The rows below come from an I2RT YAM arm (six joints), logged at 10 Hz.
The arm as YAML. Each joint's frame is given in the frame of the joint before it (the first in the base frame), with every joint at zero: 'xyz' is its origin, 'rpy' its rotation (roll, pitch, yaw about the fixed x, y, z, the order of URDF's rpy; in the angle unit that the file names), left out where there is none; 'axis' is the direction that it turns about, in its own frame. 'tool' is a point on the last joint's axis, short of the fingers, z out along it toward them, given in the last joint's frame.
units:
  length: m
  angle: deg
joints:
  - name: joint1
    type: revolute
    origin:
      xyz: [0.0, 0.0, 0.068]
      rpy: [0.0, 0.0, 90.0]
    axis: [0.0, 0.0, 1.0]
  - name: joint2
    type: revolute
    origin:
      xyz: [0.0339, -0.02, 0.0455]
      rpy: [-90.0, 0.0, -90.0]
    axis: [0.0, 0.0, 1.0]
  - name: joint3
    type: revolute
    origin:
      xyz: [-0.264, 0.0, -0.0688]
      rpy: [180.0, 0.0, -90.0]
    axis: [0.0, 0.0, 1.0]
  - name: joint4
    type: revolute
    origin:
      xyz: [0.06, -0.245, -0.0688]
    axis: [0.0, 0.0, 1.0]
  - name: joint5
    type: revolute
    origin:
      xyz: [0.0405, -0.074, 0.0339]
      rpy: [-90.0, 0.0, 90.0]
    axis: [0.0, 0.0, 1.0]
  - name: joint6
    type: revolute
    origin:
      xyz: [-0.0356, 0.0, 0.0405]
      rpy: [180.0, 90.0, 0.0]
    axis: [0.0, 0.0, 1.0]
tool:
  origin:
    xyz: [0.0, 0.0, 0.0]
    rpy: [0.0, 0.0, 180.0]
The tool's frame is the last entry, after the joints.
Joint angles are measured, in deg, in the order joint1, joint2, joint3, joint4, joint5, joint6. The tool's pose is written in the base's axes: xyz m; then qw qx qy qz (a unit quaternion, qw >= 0). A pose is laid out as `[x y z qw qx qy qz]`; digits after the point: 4 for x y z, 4 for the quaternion.
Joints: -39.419 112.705 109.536 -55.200 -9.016 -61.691
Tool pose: [0.3335 -0.2669 0.3105 0.2310 -0.2063 0.9370 -0.1618]
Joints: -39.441 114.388 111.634 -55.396 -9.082 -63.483
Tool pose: [0.3389 -0.2715 0.3094 0.2300 -0.2209 0.9331 -0.1665]
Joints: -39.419 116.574 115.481 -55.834 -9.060 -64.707
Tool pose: [0.3464 -0.2775 0.3135 0.2342 -0.2311 0.9275 -0.1772]
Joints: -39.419 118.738 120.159 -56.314 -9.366 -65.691
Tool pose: [0.3537 -0.2833 0.3218 0.2446 -0.2399 0.9198 -0.1913]
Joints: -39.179 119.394 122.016 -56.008 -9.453 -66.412
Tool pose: [0.3577 -0.2840 0.3271 0.2516 -0.2479 0.9135 -0.2020]
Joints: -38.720 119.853 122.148 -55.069 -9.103 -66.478
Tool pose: [0.3623 -0.2832 0.3253 0.2530 -0.2512 0.9111 -0.2071]
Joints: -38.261 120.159 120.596 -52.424 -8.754 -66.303
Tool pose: [0.3680 -0.2833 0.3176 0.2557 -0.2525 0.9086 -0.2127]
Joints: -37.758 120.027 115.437 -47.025 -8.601 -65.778
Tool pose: [0.3740 -0.2829 0.2967 0.2585 -0.2519 0.9078 -0.2137]
